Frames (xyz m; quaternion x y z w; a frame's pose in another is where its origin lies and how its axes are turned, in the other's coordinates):
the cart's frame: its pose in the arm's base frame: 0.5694 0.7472 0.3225 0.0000 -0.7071 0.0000 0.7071
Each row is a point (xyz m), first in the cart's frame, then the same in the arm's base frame.
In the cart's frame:
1: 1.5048 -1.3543 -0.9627
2: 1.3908 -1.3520 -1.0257
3: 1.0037 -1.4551 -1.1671
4: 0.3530 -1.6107 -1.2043
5: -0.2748 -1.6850 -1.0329
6: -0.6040 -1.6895 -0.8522
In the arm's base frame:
1: 1.5321 -0.6071 1.8273
2: 1.5951 -0.6048 1.7133
3: 1.7365 -0.7079 1.3262
4: 1.7737 -0.8635 0.6755
5: 1.6023 -0.9378 0.0477
6: 1.4216 -0.9423 -0.2815

